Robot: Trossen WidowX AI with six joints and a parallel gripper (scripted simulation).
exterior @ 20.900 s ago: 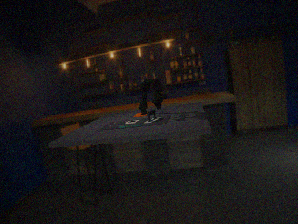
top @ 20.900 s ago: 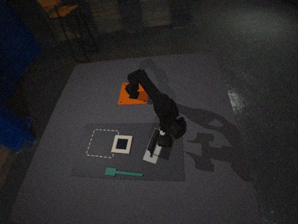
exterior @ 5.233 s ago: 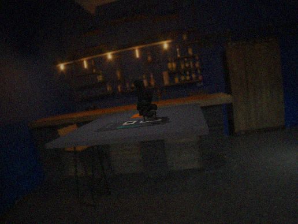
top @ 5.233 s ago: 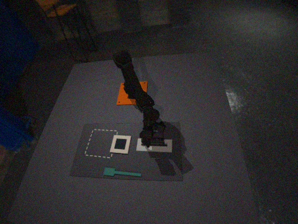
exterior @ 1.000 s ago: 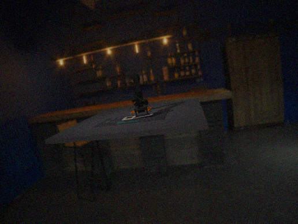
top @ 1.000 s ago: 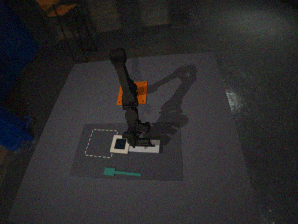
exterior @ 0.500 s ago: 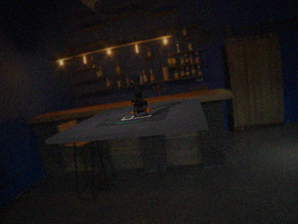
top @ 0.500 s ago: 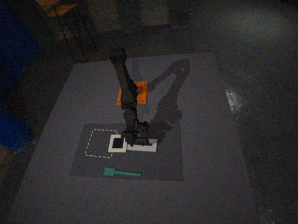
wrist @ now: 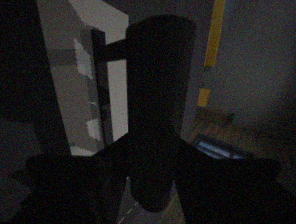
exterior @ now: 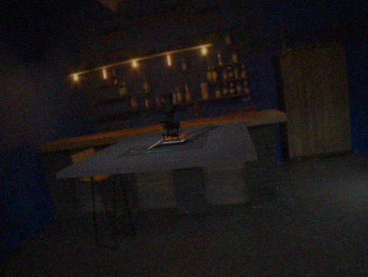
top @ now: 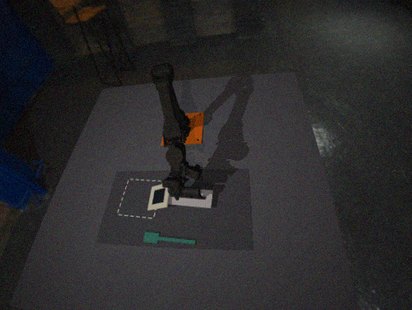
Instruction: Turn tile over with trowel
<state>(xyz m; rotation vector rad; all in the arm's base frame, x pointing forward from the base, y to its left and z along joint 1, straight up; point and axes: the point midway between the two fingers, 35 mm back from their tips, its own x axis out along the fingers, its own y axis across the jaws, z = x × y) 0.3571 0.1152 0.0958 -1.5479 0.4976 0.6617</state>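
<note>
Right now my gripper tip is 10 mm past the pale tile, 110 mm to the left of it and 50 mm above it. Round my gripper tip: dark mat: 10 mm ahead, 40 mm to the right, 100 mm below; flat teal trowel-shaped piece: 150 mm ahead, 40 mm to the right, 70 mm below; trowel: 30 mm behind, 10 mm below.
</note>
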